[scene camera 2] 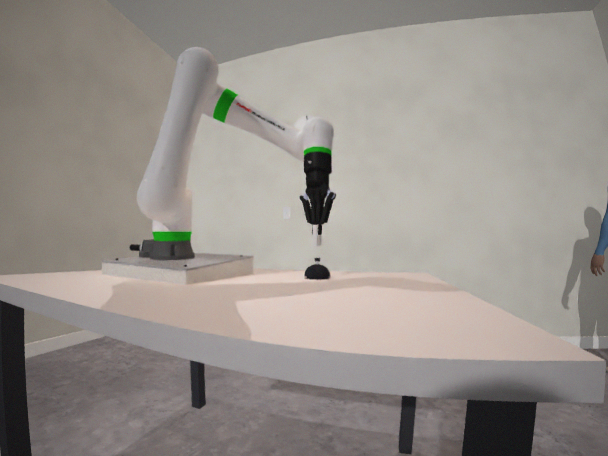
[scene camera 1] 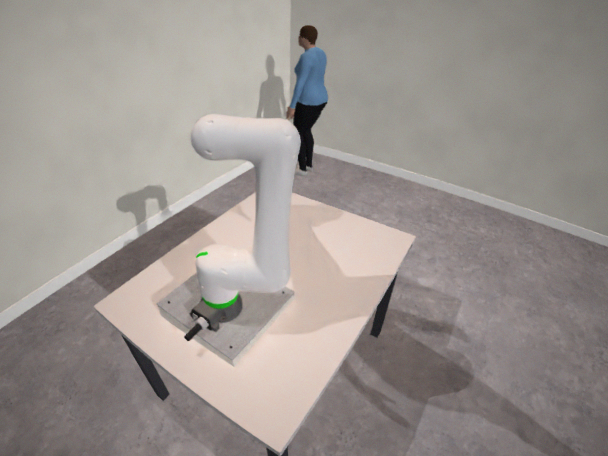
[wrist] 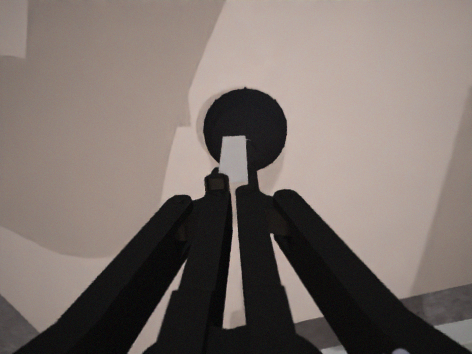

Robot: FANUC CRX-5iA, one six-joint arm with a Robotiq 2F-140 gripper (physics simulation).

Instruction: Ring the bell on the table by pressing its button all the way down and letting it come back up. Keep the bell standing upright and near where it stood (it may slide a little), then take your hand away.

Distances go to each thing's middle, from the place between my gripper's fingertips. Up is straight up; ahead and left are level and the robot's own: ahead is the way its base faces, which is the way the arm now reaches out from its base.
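There is the bell (wrist: 252, 113), and my gripper is 70 mm above it and 20 mm to the right of it.
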